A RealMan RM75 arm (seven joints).
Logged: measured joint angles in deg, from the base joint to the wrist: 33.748 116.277 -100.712 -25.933 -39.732 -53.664 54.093; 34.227 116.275 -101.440 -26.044 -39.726 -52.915 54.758; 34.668 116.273 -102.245 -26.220 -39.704 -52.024 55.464; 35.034 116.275 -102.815 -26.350 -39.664 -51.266 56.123; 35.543 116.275 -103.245 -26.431 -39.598 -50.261 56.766; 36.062 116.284 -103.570 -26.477 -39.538 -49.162 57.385; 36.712 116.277 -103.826 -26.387 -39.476 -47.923 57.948; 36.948 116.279 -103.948 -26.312 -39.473 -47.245 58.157; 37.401 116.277 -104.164 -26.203 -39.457 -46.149 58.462; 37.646 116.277 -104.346 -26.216 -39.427 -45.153 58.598
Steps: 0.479 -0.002 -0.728 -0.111 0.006 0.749 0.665; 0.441 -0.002 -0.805 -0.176 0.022 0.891 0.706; 0.366 0.002 -0.570 -0.130 0.040 0.758 0.659; 0.509 0.000 -0.430 -0.081 0.066 1.005 0.643; 0.519 0.009 -0.325 -0.046 0.060 1.099 0.619; 0.650 -0.007 -0.256 0.090 0.062 1.239 0.563; 0.236 0.002 -0.122 0.075 0.003 0.678 0.209; 0.453 -0.002 -0.216 0.109 0.016 1.096 0.305; 0.245 0.000 -0.182 -0.013 0.030 0.996 0.136
